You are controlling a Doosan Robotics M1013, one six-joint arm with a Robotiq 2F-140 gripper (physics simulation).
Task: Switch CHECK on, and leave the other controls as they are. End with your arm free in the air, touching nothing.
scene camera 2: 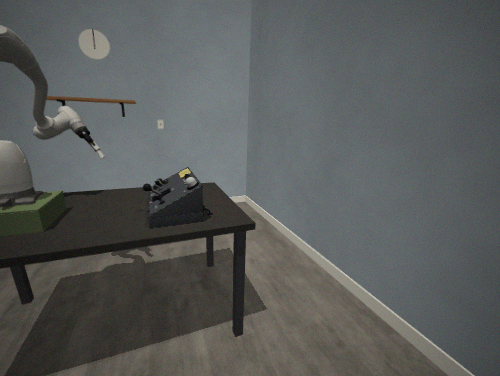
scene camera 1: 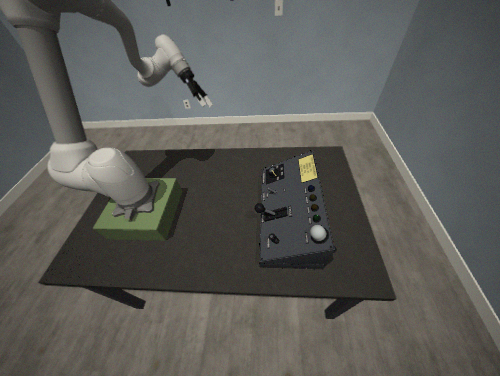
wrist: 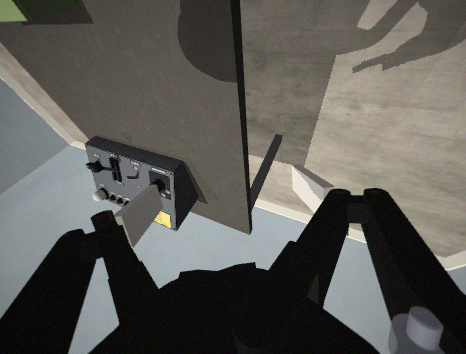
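Where they show: gripper, fingertip midpoint: [scene camera 2: 100, 153] [scene camera 1: 208, 105] [wrist: 225, 187]; arm's base, origin of the base link: [scene camera 2: 14, 200] [scene camera 1: 137, 198].
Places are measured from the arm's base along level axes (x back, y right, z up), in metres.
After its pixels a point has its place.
Observation:
A dark sloped control panel [scene camera 1: 292, 245] {x -0.660, y 0.329, z 0.018 m} [scene camera 2: 176, 212] {x -0.655, y 0.369, z -0.040 m} [wrist: 186, 195] {x -0.761, y -0.120, z -0.046 m} stands on the table. It carries a rotary knob [scene camera 1: 273, 172] {x -0.654, y -0.047, z 0.019 m} [wrist: 160, 185] {x -0.650, y -0.085, z -0.003 m}, a small metal toggle [scene camera 1: 271, 191] {x -0.627, y 0.059, z 0.008 m} [wrist: 133, 175] {x -0.629, y 0.049, z 0.001 m}, a slot lever with a black ball [scene camera 1: 259, 207] {x -0.560, y 0.172, z 0.058 m} [scene camera 2: 147, 187] {x -0.560, y 0.182, z 0.045 m} [wrist: 93, 166] {x -0.546, y 0.151, z 0.047 m}, and a short black switch [scene camera 1: 273, 238] {x -0.595, y 0.298, z 0.031 m} at the near end. The lettering is too small to read, so I cannot tell which control is CHECK or its state. My gripper [scene camera 1: 205, 103] {x -0.348, y -0.534, z 0.139 m} [scene camera 2: 102, 156] {x -0.348, y -0.534, z 0.139 m} [wrist: 225, 187] {x -0.348, y -0.534, z 0.139 m} is open and empty, high in the air and well apart from the panel. In the wrist view one finger covers part of the panel.
A white dome [scene camera 1: 318, 233] {x -0.737, y 0.337, z 0.107 m} [scene camera 2: 190, 182] {x -0.734, y 0.345, z 0.091 m} [wrist: 100, 195] {x -0.732, y 0.300, z 0.087 m}, several small coloured lamps and a yellow label [scene camera 1: 308, 168] {x -0.805, y -0.001, z 0.066 m} [scene camera 2: 185, 172] {x -0.807, y -0.001, z 0.067 m} [wrist: 162, 219] {x -0.813, y -0.038, z 0.067 m} are also on the panel. The arm's base is on a green block [scene camera 1: 170, 215] {x -0.141, y 0.070, z -0.069 m} [scene camera 2: 35, 217] {x -0.108, y 0.179, z -0.035 m} at the other side of the dark table [scene camera 1: 215, 260] {x -0.352, y 0.300, z -0.105 m} [scene camera 2: 100, 230] {x -0.339, y 0.273, z -0.105 m} [wrist: 135, 100] {x -0.373, y -0.096, z -0.105 m}.

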